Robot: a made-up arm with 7 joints. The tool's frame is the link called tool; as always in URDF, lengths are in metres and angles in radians. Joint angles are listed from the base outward.
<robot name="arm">
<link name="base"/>
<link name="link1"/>
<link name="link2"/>
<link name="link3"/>
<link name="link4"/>
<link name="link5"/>
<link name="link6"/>
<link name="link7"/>
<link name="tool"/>
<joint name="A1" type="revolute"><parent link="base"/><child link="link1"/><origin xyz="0.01 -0.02 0.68" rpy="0 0 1.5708"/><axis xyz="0 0 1"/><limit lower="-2.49" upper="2.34"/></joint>
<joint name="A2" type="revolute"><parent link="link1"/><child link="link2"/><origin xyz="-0.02 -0.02 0.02" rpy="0 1.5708 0"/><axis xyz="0 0 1"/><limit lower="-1.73" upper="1.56"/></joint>
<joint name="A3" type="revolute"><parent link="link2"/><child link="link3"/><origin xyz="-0.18 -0.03 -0.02" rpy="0 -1.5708 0"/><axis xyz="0 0 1"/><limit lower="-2.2" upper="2.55"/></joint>
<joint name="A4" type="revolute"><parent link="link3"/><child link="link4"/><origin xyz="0.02 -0.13 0" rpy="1.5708 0 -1.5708"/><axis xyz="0 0 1"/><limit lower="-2.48" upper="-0.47"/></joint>
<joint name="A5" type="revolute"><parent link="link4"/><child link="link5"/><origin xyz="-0.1 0.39 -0.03" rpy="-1.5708 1.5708 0"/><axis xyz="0 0 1"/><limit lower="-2.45" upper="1.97"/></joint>
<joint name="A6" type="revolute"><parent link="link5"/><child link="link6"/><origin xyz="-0.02 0.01 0" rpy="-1.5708 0 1.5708"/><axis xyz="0 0 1"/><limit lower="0.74" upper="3.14"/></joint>
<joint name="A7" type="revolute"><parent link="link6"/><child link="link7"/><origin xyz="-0.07 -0.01 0.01" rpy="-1.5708 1.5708 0"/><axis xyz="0 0 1"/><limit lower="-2.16" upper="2.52"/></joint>
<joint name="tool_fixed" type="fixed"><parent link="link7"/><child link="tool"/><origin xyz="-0.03 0.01 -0.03" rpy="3.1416 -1.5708 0"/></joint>
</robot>
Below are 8 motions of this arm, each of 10 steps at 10 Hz.
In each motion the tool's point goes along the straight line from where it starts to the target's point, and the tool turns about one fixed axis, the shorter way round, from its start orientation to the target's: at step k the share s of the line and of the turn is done. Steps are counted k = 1, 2, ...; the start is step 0. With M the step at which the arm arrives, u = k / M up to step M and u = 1 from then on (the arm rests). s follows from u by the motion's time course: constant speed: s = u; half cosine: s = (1 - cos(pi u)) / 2; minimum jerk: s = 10 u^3 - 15 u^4 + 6 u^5.
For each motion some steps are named. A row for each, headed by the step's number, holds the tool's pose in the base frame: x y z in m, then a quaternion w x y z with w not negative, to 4 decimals.
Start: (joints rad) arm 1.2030 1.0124 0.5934 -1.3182 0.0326 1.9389 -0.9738
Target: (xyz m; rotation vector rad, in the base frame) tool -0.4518 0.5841 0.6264 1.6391 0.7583 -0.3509
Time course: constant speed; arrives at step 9
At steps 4, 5, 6, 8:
4: -0.2003 0.6504 0.5844 0.4932 0.5726 0.3512 -0.5528
5: -0.2506 0.6371 0.5928 0.5243 0.6098 0.3520 -0.4788
6: -0.3009 0.6239 0.6012 0.5514 0.6423 0.3500 -0.4011
8: -0.4015 0.5974 0.6180 0.5923 0.6920 0.3379 -0.2369

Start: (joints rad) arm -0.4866 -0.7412 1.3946 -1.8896 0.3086 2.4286 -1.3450
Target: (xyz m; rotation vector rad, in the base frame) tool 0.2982 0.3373 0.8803 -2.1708 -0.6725 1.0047
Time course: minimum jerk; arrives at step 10
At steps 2, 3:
2: 0.2401 0.4699 0.9662 0.2006 0.8921 0.2348 -0.3300
3: 0.2466 0.4551 0.9566 0.1423 0.8975 0.2407 -0.3410

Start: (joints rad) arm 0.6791 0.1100 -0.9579 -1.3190 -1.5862 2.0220 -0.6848
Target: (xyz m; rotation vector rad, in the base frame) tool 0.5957 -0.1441 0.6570 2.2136 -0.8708 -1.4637
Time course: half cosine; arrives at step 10
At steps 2, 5, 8, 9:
2: 0.6587 -0.0194 1.0424 0.2595 0.7322 -0.6104 -0.1545
5: 0.6305 -0.0751 0.8700 0.2276 0.7765 -0.4887 -0.3261
8: 0.6024 -0.1309 0.6977 0.1849 0.7842 -0.3439 -0.4823
9: 0.5974 -0.1407 0.6674 0.1764 0.7817 -0.3166 -0.5076

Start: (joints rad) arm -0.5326 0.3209 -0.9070 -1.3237 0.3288 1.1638 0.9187
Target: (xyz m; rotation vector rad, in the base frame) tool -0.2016 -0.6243 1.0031 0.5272 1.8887 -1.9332
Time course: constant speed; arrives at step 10
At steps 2, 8, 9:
2: 0.1068 -0.6645 0.9701 0.5433 0.3490 0.7197 -0.2549
8: -0.1245 -0.6344 0.9949 0.2919 0.2368 0.7082 -0.5976
9: -0.1630 -0.6293 0.9990 0.2430 0.2129 0.6925 -0.6450

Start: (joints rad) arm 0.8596 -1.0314 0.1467 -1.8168 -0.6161 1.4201 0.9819
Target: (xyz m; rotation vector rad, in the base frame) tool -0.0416 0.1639 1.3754 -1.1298 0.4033 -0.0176
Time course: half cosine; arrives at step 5
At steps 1, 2, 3, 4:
1: 0.0350 0.1392 1.3554 0.7698 -0.5622 0.2538 0.1642
2: 0.0138 0.1460 1.3609 0.7882 -0.5558 0.2370 0.1169
3: -0.0124 0.1545 1.3678 0.8078 -0.5458 0.2152 0.0579
4: -0.0335 0.1613 1.3733 0.8210 -0.5358 0.1969 0.0100

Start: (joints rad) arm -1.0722 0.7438 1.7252 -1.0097 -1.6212 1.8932 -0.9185
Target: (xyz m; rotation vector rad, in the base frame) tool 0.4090 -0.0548 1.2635 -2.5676 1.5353 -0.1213
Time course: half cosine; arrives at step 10
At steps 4, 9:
4: 0.4558 -0.0617 1.2334 0.0466 -0.9163 0.3716 0.1418
9: 0.4107 -0.0551 1.2624 0.0728 -0.8584 0.5066 -0.0336

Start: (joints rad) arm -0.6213 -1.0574 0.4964 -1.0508 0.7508 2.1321 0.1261
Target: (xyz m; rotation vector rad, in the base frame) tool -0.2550 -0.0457 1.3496 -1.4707 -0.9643 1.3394
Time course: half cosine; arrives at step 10
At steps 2, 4, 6, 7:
2: -0.0923 0.1736 1.3363 0.6354 -0.7135 -0.2683 0.1237
4: -0.1373 0.1130 1.3400 0.5977 -0.6971 -0.3098 0.2467
6: -0.1929 0.0381 1.3445 0.5358 -0.6591 -0.3532 0.3921
7: -0.2179 0.0043 1.3466 0.5029 -0.6357 -0.3696 0.4543

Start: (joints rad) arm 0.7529 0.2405 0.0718 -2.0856 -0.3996 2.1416 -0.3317
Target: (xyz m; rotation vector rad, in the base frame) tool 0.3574 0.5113 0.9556 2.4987 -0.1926 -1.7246
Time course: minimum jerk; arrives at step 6
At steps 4, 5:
4: 0.3828 0.5031 0.8985 0.0498 0.8072 -0.0849 -0.5820
5: 0.3617 0.5099 0.9459 0.0497 0.8182 -0.0669 -0.5689

